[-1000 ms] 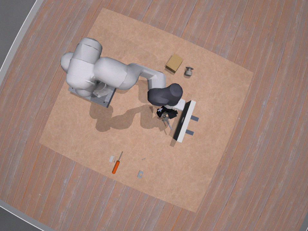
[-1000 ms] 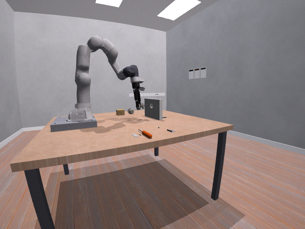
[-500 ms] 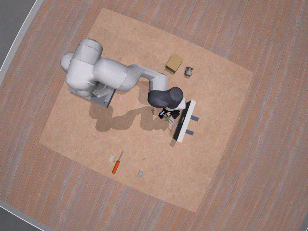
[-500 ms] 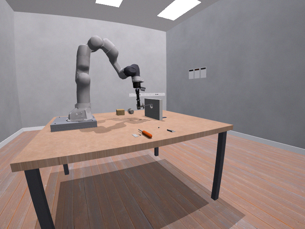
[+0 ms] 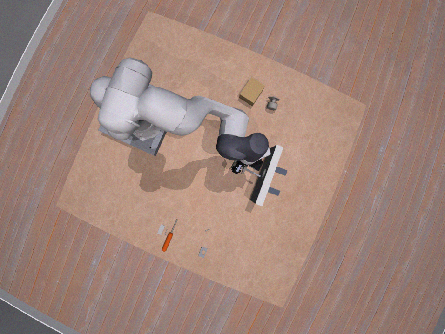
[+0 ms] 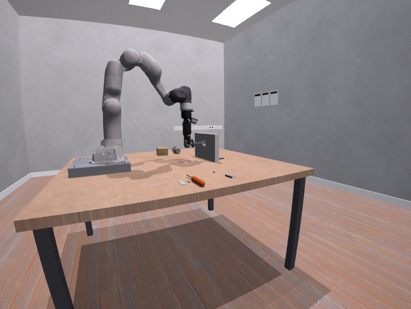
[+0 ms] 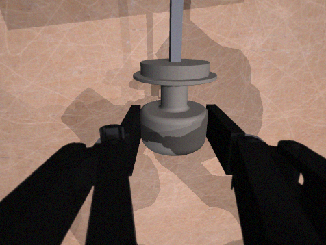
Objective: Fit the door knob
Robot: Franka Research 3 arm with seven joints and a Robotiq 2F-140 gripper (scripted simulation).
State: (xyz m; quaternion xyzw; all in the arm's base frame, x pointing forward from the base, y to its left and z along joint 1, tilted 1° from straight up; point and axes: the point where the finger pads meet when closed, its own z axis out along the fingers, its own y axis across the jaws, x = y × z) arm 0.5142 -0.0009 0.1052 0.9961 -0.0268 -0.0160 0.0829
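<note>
Right now my hand is 16 cm short of the wood slab, 1 cm to the right of it and 4 cm above it.
</note>
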